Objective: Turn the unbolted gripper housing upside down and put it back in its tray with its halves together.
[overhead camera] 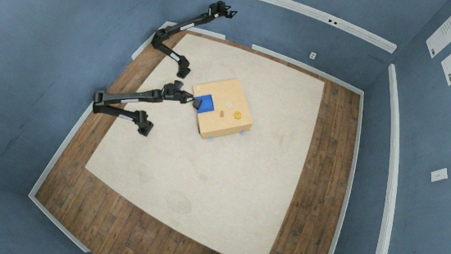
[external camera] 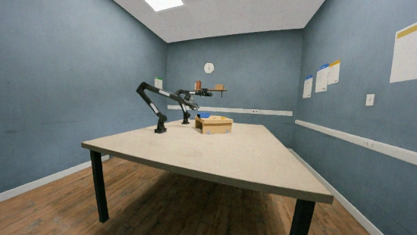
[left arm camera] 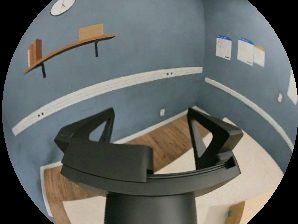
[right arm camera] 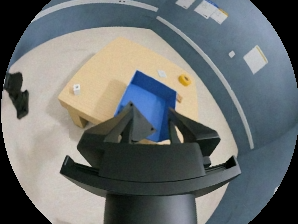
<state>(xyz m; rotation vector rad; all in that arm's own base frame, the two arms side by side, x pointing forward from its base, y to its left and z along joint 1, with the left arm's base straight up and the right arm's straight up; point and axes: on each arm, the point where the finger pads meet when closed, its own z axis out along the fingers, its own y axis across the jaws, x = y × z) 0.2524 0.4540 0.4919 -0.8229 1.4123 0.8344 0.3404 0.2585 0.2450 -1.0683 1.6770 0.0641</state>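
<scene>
Now: right hand 70 mm short of the blue tray, 30 mm to the right of it and 90 mm above it. Round my right hand: brown block (200 mm ahead, 20 mm to the left, 110 mm below).
</scene>
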